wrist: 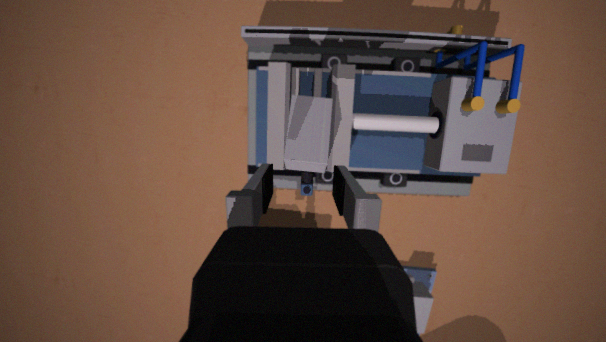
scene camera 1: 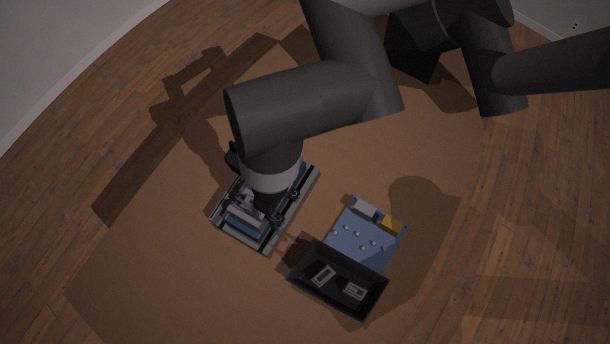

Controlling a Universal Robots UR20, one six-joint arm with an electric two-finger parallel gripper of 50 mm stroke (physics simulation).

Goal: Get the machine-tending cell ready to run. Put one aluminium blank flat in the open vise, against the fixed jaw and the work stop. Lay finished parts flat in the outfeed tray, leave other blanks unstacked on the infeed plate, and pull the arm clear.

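Places are measured from the arm's base along level axes (x back, y down, z right), in metres.
Pixels of known places: gripper, fingertip midpoint: (wrist: 303,179) (scene camera 1: 261,205); arm's base at its link origin: (scene camera 1: 423,26).
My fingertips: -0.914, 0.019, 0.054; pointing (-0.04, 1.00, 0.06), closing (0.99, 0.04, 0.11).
For each thing: its middle in the pictures, then the offset to it from my fingertips, as dx, dy, dz. "pt": a spot on its surface instead.
- vise at the middle of its body: (wrist: 371,118) (scene camera 1: 264,191) +0.067, +0.112, +0.056
- grey blank at the middle of its body: (wrist: 308,135) (scene camera 1: 254,207) -0.001, +0.055, +0.029
- work stop at a spot on its surface: (wrist: 306,188) pt +0.004, +0.063, -0.023
- black outfeed tray at a spot on its surface: (scene camera 1: 336,306) pt -0.090, +0.123, -0.285
- blue infeed plate at the middle of its body: (scene camera 1: 367,235) +0.137, +0.158, -0.244
- grey block at the middle of its body: (wrist: 412,306) (scene camera 1: 364,210) +0.186, +0.136, -0.197
- yellow block at the middle of its body: (scene camera 1: 390,225) +0.188, +0.136, -0.288
- grey actuator housing at a spot on its surface: (wrist: 477,125) pt +0.158, +0.066, +0.062
- raised rail at the middle of its body: (wrist: 374,39) +0.058, +0.127, +0.145
The vise (scene camera 1: 268,248) (wrist: 390,157) has a fixed jaw (wrist: 278,115) at left and a moving jaw (wrist: 343,117) on a white rod in the wrist view. A grey blank (wrist: 309,132) lies between them, slightly skewed and seemingly tilted; its seating is unclear. Its near end is by the work stop (wrist: 306,188). My gripper (wrist: 303,179) is open, its fingers apart near that end; in the scene view the arm hides the fingers. Two finished parts, one (scene camera 1: 324,275) and another (scene camera 1: 355,290), lie in the black outfeed tray (scene camera 1: 336,306). The blue infeed plate (scene camera 1: 350,246) holds a grey block (scene camera 1: 365,209).
A yellow block (scene camera 1: 391,226) and several small pegs stand on the infeed plate, which adjoins the tray. Blue hoses (wrist: 480,75) rise from the grey actuator housing (wrist: 477,125) at the vise's right end. A raised rail (wrist: 375,40) runs along its far side.
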